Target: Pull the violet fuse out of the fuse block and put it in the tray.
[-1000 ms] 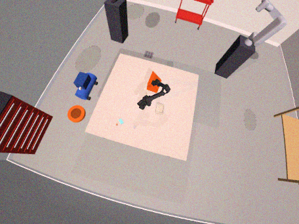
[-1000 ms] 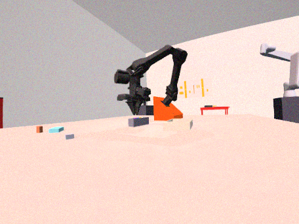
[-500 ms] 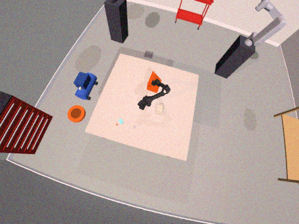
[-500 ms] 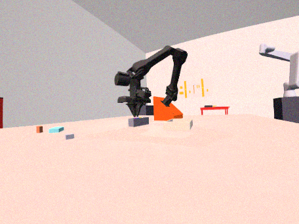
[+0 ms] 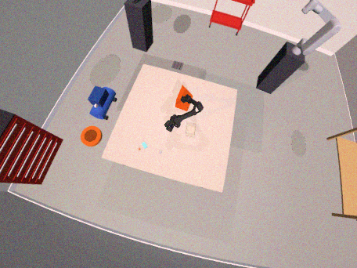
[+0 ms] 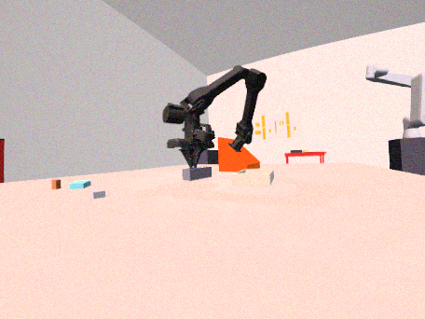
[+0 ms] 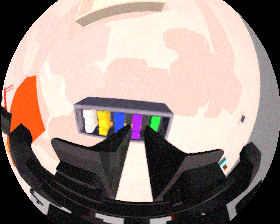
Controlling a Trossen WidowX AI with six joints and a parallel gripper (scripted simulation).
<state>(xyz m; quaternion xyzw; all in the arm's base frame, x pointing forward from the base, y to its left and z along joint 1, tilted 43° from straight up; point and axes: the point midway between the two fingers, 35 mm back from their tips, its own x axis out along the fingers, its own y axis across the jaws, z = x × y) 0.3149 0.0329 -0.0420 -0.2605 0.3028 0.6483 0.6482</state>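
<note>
My gripper tip is 40 mm past the beige tray, 210 mm to the right of it and 40 mm above it. From my gripper tip the other things lie so: cyan block (300 mm ahead, 190 mm to the right, 30 mm below); violet fuse (10 mm below); grey piece (310 mm ahead, 30 mm below).
</note>
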